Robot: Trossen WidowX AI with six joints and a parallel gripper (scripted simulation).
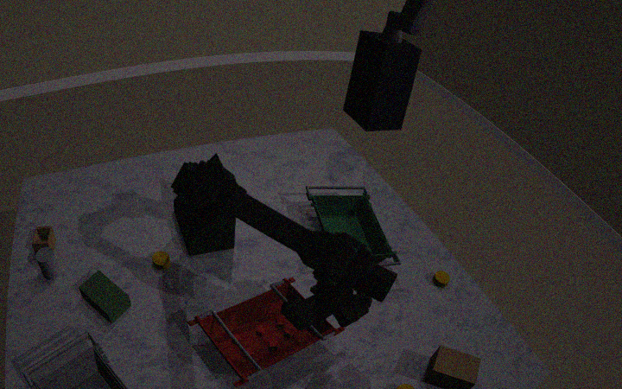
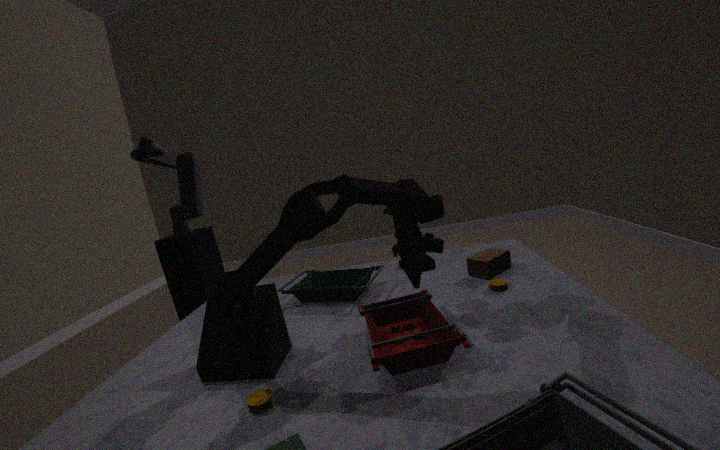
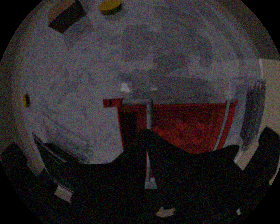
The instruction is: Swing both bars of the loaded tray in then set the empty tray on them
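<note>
My gripper tip is 290 mm past the green tray, 250 mm to the right of it and 40 mm above it. From my gripper tip the other things lie so: green block (460 mm to the right, 230 mm behind, 70 mm below).
</note>
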